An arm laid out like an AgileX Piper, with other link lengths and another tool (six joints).
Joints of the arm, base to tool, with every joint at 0 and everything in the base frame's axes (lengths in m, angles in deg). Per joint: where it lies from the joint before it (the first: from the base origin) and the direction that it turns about. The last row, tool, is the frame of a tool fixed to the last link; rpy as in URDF.
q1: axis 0 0 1 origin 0 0 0.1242
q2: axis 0 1 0 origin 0 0 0
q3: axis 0 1 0 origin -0.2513 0 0.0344
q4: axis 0.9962 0 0.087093 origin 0.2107 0 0.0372
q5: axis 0 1 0 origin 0 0 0
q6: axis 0.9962 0 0.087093 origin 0.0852 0 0.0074
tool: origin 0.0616 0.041 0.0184 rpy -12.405 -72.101 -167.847
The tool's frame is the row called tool.
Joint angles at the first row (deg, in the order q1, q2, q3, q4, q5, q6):
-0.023 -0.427 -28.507 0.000 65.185 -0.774
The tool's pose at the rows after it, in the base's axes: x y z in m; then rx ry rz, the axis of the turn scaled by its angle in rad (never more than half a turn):
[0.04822 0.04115 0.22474 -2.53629 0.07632 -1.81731]
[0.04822 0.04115 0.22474 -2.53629 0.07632 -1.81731]
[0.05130 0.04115 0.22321 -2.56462 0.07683 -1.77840]
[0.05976 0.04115 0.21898 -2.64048 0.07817 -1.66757]
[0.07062 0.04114 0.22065 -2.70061 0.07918 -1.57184]
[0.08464 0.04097 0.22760 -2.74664 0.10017 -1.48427]
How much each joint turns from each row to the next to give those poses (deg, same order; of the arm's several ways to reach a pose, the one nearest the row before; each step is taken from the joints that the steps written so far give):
0.001 -0.001 0.001 -0.001 0.001 0.002
0.000 0.000 0.000 0.000 0.000 0.000
-0.001 1.768 -0.001 0.001 0.000 -0.001
-0.003 5.058 -0.126 0.002 -0.002 -0.003
0.007 6.178 -1.352 -0.005 -0.680 0.006
-0.013 7.061 -2.713 0.010 -0.719 0.761

